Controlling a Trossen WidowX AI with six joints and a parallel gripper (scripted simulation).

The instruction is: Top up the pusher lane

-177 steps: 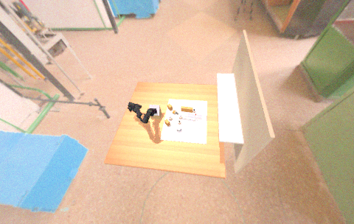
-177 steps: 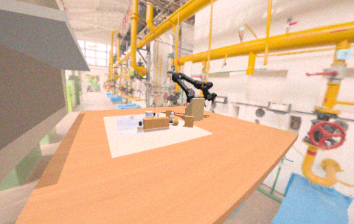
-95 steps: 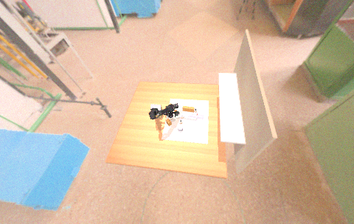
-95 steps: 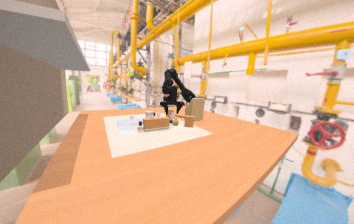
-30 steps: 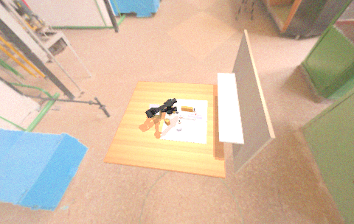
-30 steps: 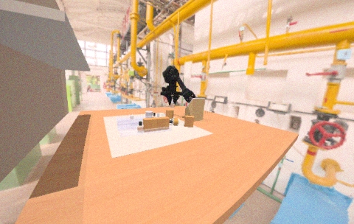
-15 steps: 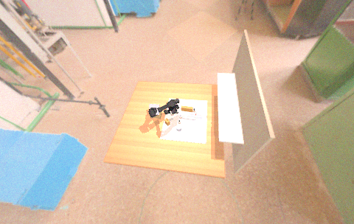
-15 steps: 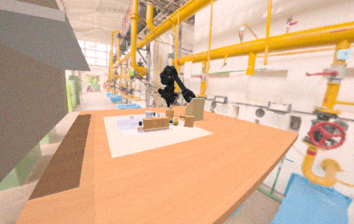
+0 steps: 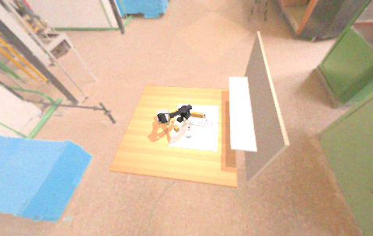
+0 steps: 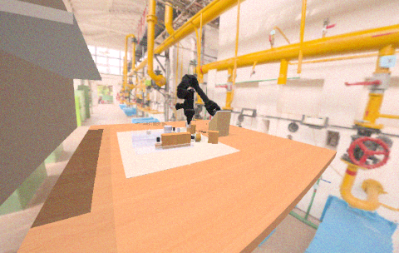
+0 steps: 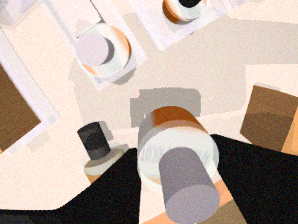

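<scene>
The white mat is 130 mm ahead of my gripper tip and 90 mm below it.
</scene>
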